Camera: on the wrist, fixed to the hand. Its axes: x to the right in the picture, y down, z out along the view.
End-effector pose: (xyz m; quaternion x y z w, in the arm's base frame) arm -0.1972 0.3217 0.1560 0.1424 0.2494 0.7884 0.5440
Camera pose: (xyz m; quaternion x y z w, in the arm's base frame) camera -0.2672 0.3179 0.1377 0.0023 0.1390 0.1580 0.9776
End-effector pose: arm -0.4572 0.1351 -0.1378 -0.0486 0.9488 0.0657 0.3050
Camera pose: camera -0.5111 0.1715 -0.1059 -0.7126 0.5724 -0.0978 0.3938
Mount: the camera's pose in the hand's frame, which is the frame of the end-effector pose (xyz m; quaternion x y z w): 0.0231 0.0461 -0.0509 -0.0678 -0.1475 -0.7040 0.6914
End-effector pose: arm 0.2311 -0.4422 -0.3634 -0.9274 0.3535 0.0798 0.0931
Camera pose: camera 0.2214 -0.5024 -0.3243 -0.8846 -0.4276 0.1504 0.1098
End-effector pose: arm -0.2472 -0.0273 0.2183 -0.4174 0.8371 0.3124 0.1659
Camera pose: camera -0.2988 -0.0537 0.2618 -0.8430 0.2393 0.2175 0.4298
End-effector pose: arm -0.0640 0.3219 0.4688 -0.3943 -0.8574 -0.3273 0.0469
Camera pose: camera -0.0563 0.3282 0.5406 -0.2795 0.8551 0.2593 0.3512
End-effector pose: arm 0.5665 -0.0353 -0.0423 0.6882 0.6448 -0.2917 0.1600
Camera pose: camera 0.6216 0.0080 -0.0239 -0.0320 0.9264 -0.3721 0.0470
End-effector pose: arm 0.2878 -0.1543 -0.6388 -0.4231 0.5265 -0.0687 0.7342
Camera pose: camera 0.2397 -0.1657 -0.6917 -0.7231 -0.0375 -0.4663 0.5082
